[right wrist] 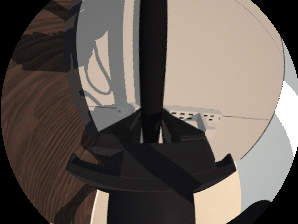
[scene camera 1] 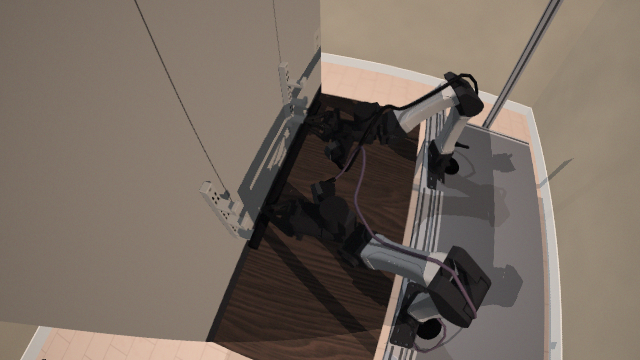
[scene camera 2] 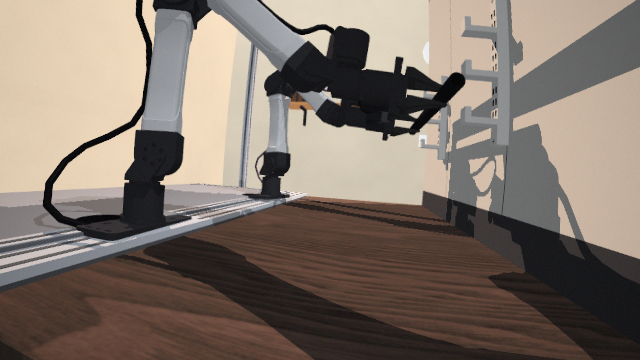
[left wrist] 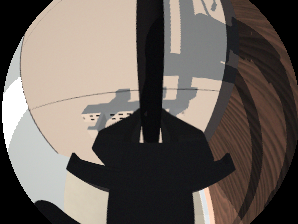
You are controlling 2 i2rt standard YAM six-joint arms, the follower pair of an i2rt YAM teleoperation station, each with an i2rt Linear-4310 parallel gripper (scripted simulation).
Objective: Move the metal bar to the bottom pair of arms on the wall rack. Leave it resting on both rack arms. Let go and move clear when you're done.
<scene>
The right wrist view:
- right gripper: 151, 112
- wall: 221, 62
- rack upright: 201, 115
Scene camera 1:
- black metal bar: 276, 191
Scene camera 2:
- right gripper: 447, 98
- black metal bar: 456, 80
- rack upright: 442, 122
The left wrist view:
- left gripper: 150, 112
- rack upright: 100, 115
</scene>
